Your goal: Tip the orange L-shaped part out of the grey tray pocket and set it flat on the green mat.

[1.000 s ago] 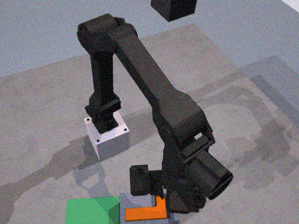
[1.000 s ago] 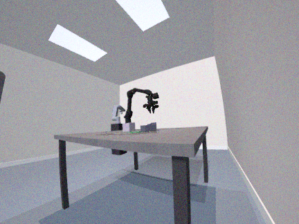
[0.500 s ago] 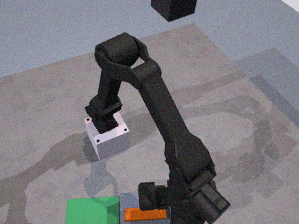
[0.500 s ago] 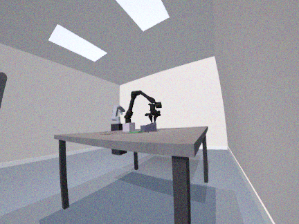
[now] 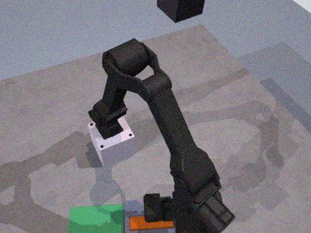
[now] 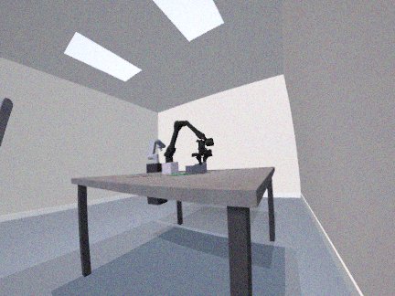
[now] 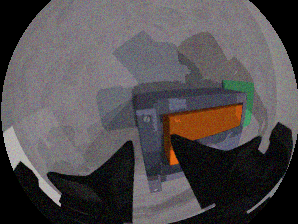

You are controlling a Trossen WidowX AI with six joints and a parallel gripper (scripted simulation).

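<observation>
My gripper tip is 3 cm past the orange L-shaped part, 5 cm to the left of it and 1 cm above it. The rest, counted from my gripper tip: green mat 11 cm behind, 19 cm to the right, 8 cm below.
</observation>
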